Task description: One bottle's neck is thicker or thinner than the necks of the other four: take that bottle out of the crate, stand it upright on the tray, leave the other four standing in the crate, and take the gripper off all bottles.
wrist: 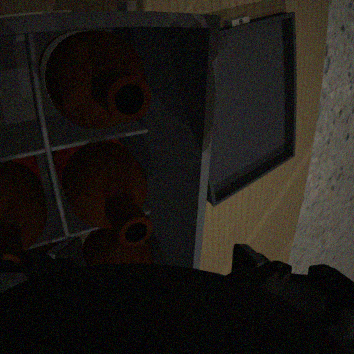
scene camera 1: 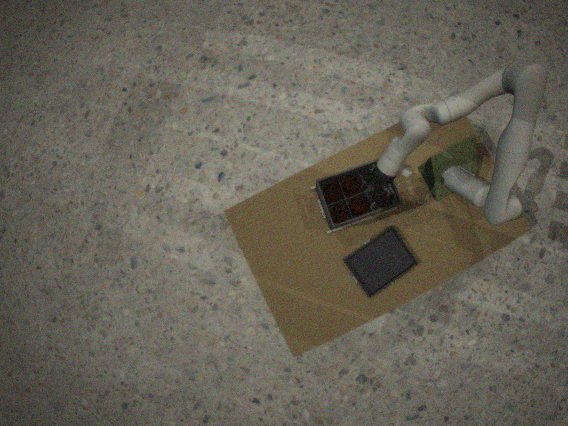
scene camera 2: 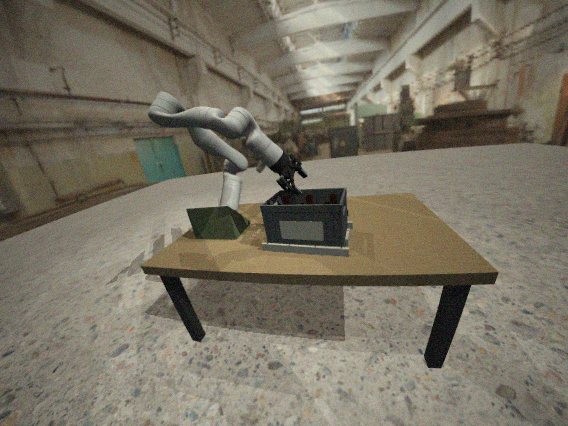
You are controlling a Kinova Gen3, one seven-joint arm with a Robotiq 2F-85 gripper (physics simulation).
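Seen in the pictures: gripper, fingertip midpoint: (wrist: pixel 156 258) (scene camera 1: pixel 367 198) (scene camera 2: pixel 303 185); arm's base at its link origin: (scene camera 1: pixel 449 175) (scene camera 2: pixel 228 215).
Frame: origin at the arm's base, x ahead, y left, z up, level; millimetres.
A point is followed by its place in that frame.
A dark grey crate (scene camera 1: pixel 322 208) @(z -44, x 541, y -88 mm) (scene camera 2: pixel 274 225) @(z 27, x 301, y -162 mm) (wrist: pixel 173 158) @(z 66, x 372, y 11 mm) with thin dividers stands mid-table and holds several brown-red bottles, all upright. In the top view I see bottle tops (scene camera 1: pixel 352 183) @(z 87, x 410, y -116 mm) (scene camera 1: pixel 339 212) @(z 89, x 499, y -35 mm) in the cells. In the wrist view one bottle (wrist: pixel 88 81) @(z 54, x 307, y -40 mm) shows an open mouth, and another bottle (wrist: pixel 105 179) @(z 48, x 383, y -39 mm) stands in the cell beside it. My gripper (scene camera 1: pixel 383 188) (scene camera 2: pixel 289 184) is open and empty. It hangs over the crate's end nearest the arm, just above the bottle tops. The flat dark tray (scene camera 1: pixel 380 261) @(z -69, x 403, y 211 mm) (wrist: pixel 251 105) @(z -69, x 401, y 223 mm) lies beside the crate with nothing on it.
A green box (scene camera 1: pixel 451 165) @(z 37, x -7, y -33 mm) (scene camera 2: pixel 215 223) @(z 6, x -4, y -97 mm) sits by the arm's base at the table's end. The tan table (scene camera 1: pixel 284 256) @(z -74, x 768, y 35 mm) (scene camera 2: pixel 403 238) @(z -74, x 741, y -70 mm) stands on a speckled floor. The gripper's dark body fills the bottom of the wrist view.
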